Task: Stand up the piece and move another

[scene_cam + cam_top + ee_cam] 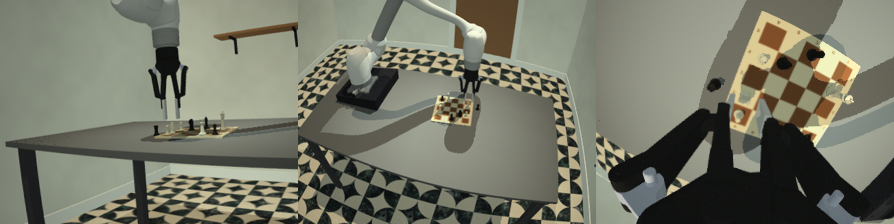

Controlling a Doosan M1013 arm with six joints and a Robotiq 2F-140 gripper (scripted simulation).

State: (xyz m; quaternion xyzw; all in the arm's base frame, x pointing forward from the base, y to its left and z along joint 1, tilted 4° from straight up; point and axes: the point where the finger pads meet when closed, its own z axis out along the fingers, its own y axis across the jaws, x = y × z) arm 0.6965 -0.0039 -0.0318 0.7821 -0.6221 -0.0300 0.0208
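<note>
My gripper is now 8 cm past the chessboard, 4 cm to the left of it and 8 cm above it.
</note>
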